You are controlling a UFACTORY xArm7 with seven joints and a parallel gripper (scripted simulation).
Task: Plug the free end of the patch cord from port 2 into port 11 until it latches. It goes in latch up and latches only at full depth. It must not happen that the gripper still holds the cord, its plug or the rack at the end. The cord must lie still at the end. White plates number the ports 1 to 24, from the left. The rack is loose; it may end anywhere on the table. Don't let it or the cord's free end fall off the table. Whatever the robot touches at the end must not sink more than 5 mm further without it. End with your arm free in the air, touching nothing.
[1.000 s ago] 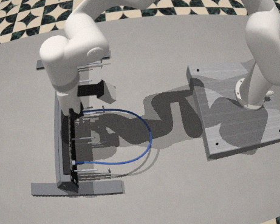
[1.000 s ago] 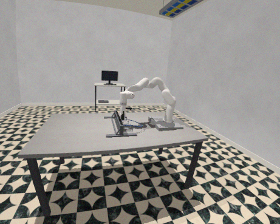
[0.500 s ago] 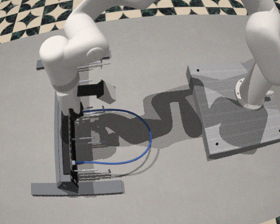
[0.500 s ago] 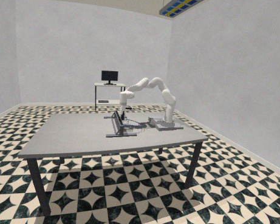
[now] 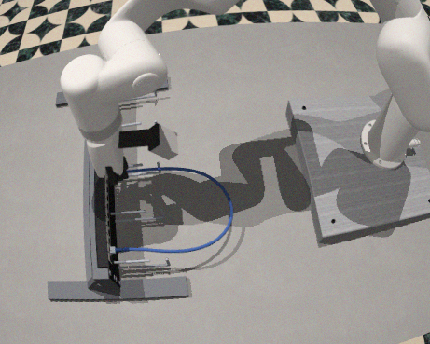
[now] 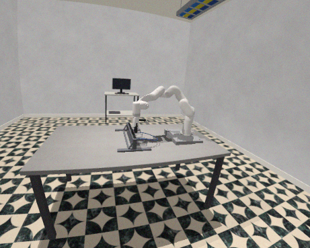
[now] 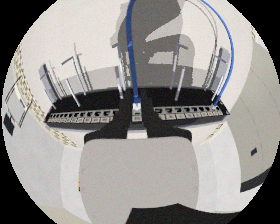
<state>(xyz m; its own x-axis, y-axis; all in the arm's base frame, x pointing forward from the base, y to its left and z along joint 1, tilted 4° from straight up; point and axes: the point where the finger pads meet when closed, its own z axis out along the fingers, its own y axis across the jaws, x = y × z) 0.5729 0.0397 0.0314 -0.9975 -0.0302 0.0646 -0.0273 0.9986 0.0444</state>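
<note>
My gripper is now 20 mm short of the free-end plug and 10 mm above it.
</note>
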